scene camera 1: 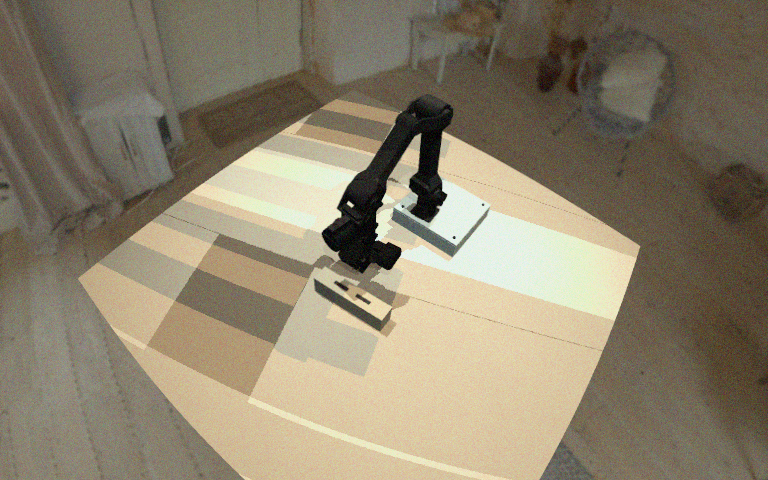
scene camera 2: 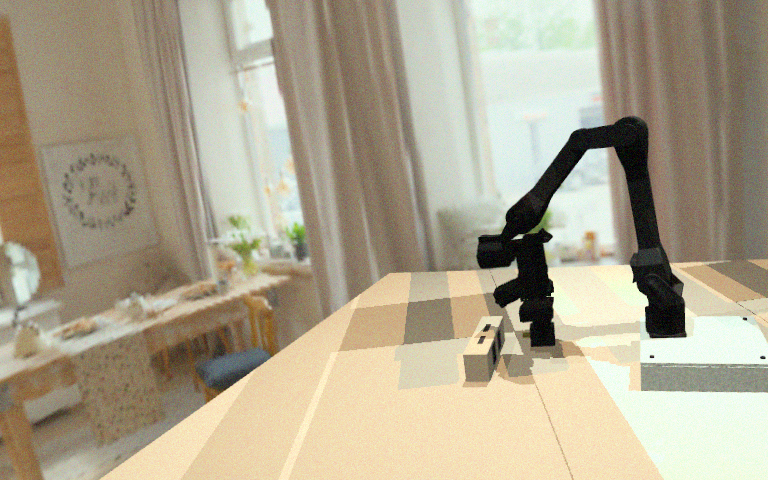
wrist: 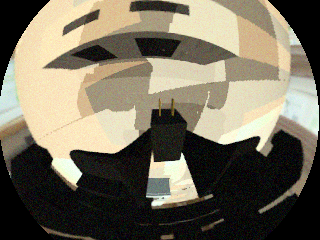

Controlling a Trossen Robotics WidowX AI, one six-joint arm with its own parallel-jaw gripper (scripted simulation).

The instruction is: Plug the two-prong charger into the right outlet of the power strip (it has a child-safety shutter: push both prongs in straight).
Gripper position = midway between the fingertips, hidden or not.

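Note:
My gripper (scene camera 2: 543,338) is holding a black two-prong charger (wrist: 168,127). You'd see that gripper (scene camera 1: 363,261) (wrist: 164,130) in those views as well.

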